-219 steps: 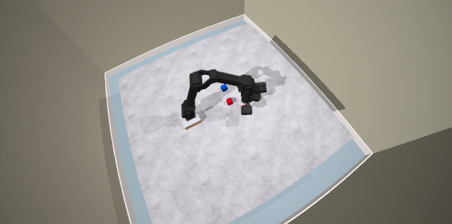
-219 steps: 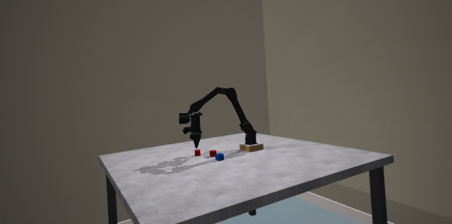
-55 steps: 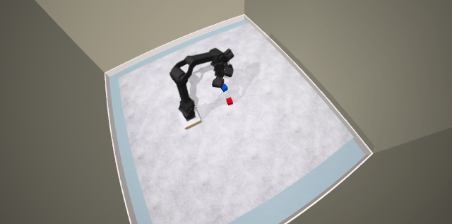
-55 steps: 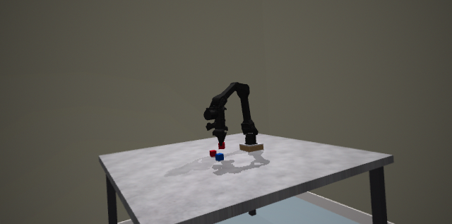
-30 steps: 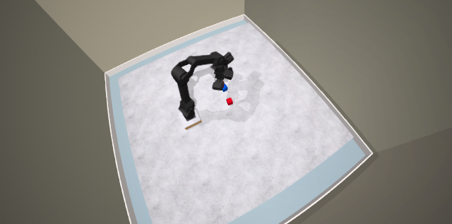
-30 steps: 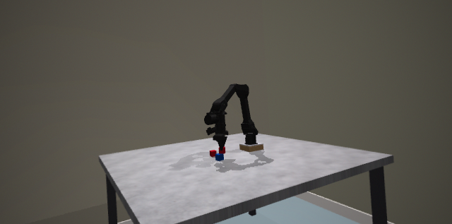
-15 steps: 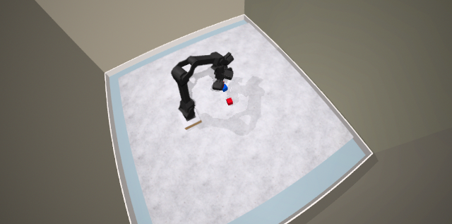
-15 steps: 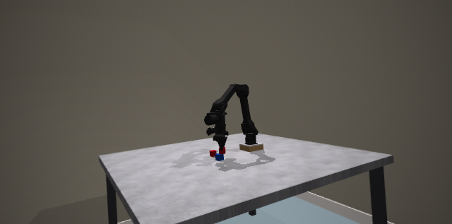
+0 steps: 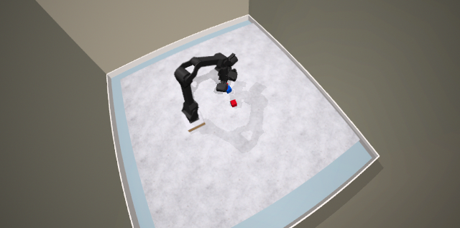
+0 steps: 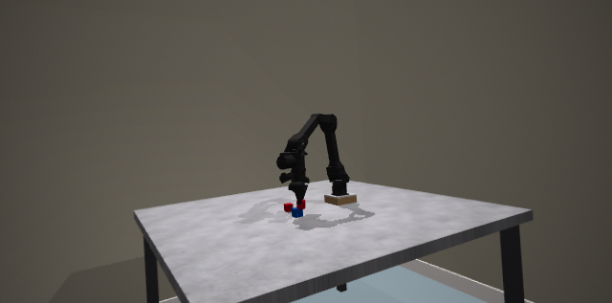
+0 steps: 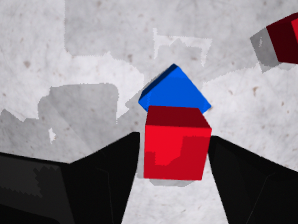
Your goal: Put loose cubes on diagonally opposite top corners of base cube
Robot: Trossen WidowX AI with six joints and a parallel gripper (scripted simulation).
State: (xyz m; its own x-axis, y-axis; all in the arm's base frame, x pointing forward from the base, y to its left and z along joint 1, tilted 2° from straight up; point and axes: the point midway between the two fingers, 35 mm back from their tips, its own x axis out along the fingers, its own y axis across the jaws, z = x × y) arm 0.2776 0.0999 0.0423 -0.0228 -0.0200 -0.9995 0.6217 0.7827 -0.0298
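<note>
Now: the blue cube 40 mm below my gripper tip, 10 mm to the right of it and 10 mm ahead of it.
</note>
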